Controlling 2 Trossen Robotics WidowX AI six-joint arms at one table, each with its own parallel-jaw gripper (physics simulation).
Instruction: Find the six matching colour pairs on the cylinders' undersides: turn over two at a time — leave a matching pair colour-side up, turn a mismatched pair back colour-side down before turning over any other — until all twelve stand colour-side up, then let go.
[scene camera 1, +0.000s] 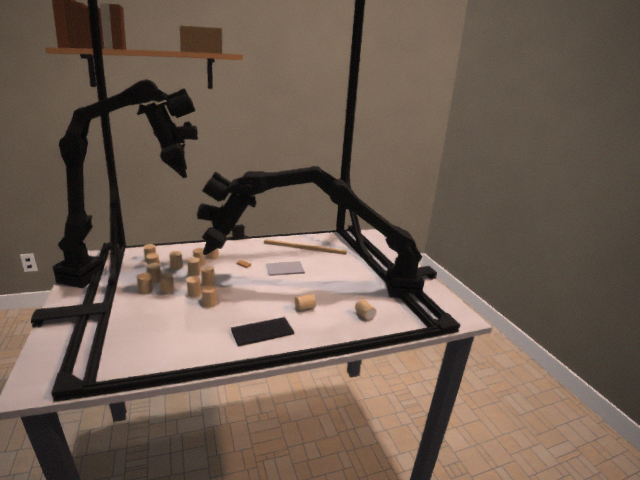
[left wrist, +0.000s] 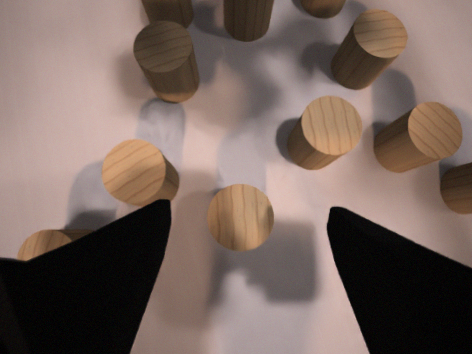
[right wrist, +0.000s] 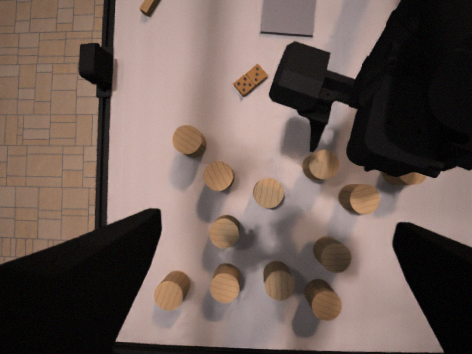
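Pixels of known places: left gripper, between the fingertips: (scene camera 1: 206, 249) (left wrist: 250, 214) (right wrist: 338, 158); right gripper, between the fingertips: (scene camera 1: 185, 173) (right wrist: 276, 226); left arm's base, origin of its link: (scene camera 1: 405, 272); right arm's base, origin of its link: (scene camera 1: 77, 261).
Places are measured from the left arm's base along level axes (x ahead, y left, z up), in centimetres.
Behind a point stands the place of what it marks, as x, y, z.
Several wooden cylinders (scene camera 1: 193, 266) {67.9, -0.2, -2.8} (left wrist: 331, 126) {68.3, -2.0, -1.5} (right wrist: 225, 231) {75.3, -5.6, -1.5} stand upright in a loose cluster; the tops that show are plain wood. Two more cylinders lie on their sides apart from it: one (scene camera 1: 305, 302) {31.0, 15.5, -3.4} nearer the middle, and one (scene camera 1: 365, 310) {14.1, 18.0, -3.2} with a pale grey end showing. My left gripper (scene camera 1: 207, 252) {62.1, 3.3, 5.2} (left wrist: 250, 214) {62.1, 3.3, 5.2} points down, open and empty, above the cluster; in the left wrist view one plain-topped cylinder (left wrist: 240, 217) {62.2, 3.4, -1.5} shows below and between its fingertips. My right gripper (scene camera 1: 184, 175) {69.5, -3.5, 26.7} (right wrist: 276, 226) {69.5, -3.5, 26.7} is wide open and empty, high above the cluster. The undersides of the upright cylinders are hidden.
An orange domino (scene camera 1: 244, 263) {53.2, -9.9, -5.7} (right wrist: 250, 80) {53.7, -10.3, -5.7} and a grey flat plate (scene camera 1: 285, 268) {38.9, -8.7, -5.9} (right wrist: 288, 17) {42.4, -8.4, -5.9} lie beside the cluster. A black pad (scene camera 1: 262, 331) {41.5, 27.0, -5.7} lies near the front edge, a long wooden rod (scene camera 1: 305, 246) {33.0, -26.6, -5.4} at the back. The left arm reaches over part of the cluster.
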